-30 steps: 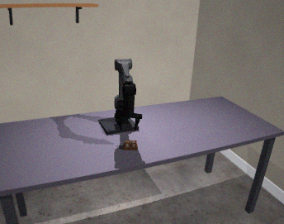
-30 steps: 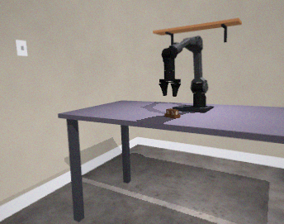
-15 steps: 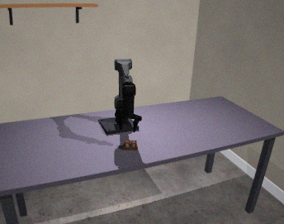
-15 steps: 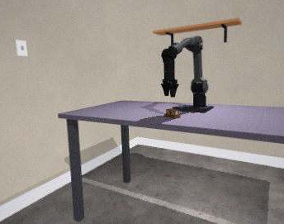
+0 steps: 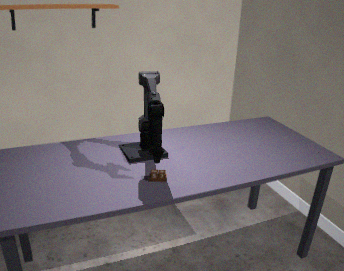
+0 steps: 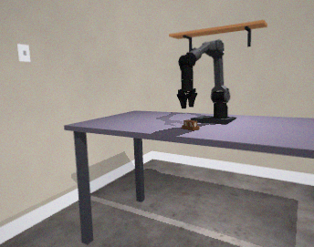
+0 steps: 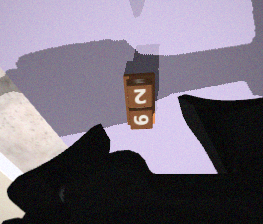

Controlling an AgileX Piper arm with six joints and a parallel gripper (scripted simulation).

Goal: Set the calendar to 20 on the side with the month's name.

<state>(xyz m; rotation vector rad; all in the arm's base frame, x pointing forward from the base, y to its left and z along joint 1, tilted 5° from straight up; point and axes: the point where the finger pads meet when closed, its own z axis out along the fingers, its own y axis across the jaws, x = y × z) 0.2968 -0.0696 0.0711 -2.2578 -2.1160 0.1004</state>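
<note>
The brown tray lies 2 cm to the left of my hand and 10 cm below it.
</note>
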